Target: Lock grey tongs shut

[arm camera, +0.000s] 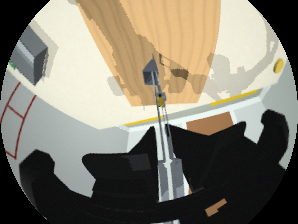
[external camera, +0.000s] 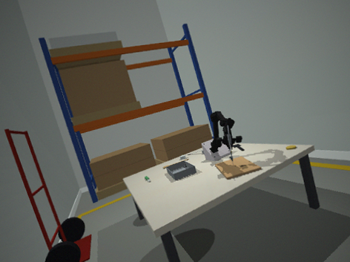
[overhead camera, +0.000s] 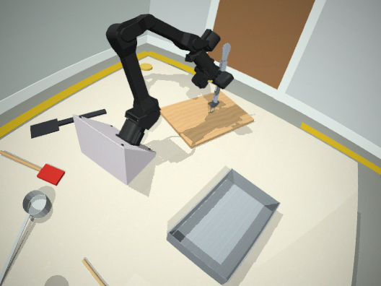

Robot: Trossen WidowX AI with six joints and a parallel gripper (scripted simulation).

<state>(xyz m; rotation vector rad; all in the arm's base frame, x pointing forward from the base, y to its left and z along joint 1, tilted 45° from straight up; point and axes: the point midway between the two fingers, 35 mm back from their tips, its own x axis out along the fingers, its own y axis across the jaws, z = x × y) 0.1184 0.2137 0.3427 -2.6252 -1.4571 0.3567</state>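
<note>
The wooden board is 2 cm behind my gripper tip, 3 cm to the right of it and 14 cm below it. From my gripper tip the other things lie so: roasting tin: 25 cm ahead, 45 cm to the right, 12 cm below; then yellow disc: 48 cm behind, 13 cm to the left, 14 cm below; then black spatula: 46 cm behind, 44 cm to the right, 15 cm below.
</note>
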